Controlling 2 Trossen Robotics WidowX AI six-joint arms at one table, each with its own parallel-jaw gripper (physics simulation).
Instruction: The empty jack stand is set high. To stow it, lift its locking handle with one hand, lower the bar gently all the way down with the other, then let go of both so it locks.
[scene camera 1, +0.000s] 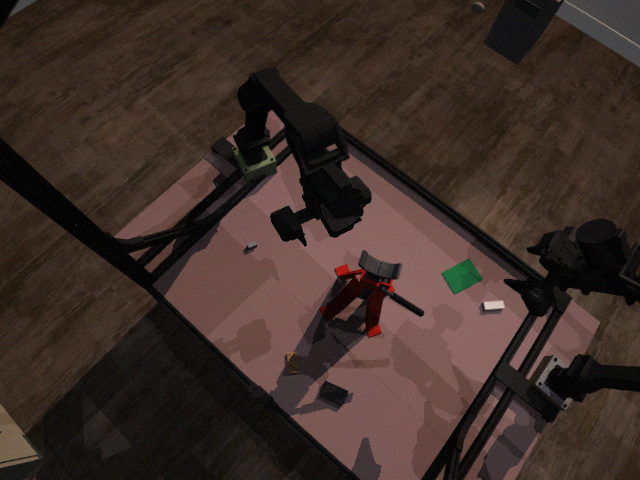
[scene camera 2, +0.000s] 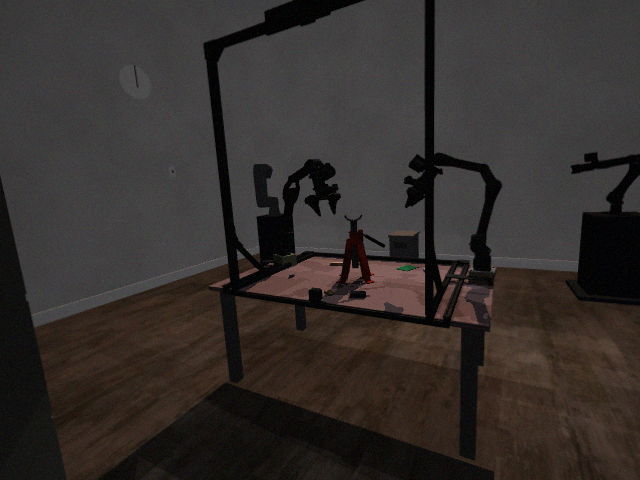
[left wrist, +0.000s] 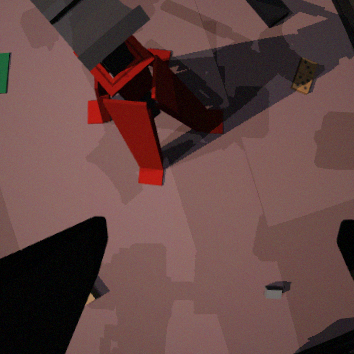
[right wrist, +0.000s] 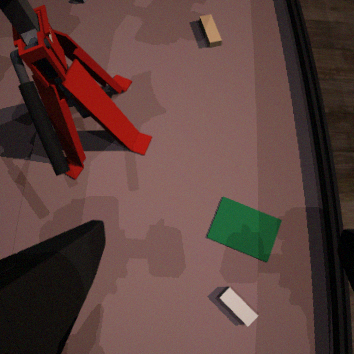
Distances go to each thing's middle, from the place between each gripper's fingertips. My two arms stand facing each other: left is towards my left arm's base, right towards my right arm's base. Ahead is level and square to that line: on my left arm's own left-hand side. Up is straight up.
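The black locking handle (right wrist: 27, 88) is 20 cm to the right of my left hand, 12 cm below it and 3 cm ahead of it. The green square (scene camera 1: 463, 275) is 26 cm ahead of that same left hand, 32 cm to the right and 31 cm below. As for the dark bar and saddle (scene camera 1: 375, 270), my left gripper is 2 cm short of it, 12 cm to the left of it and 13 cm above it.
From my right hand, I find the dark bar and saddle 22 cm to the left, 17 cm behind and 15 cm below, while the green square is 33 cm below, 8 cm ahead and 2 cm to the left. And the black locking handle: my right hand is 14 cm above it, 14 cm to the right of it and 16 cm past it.
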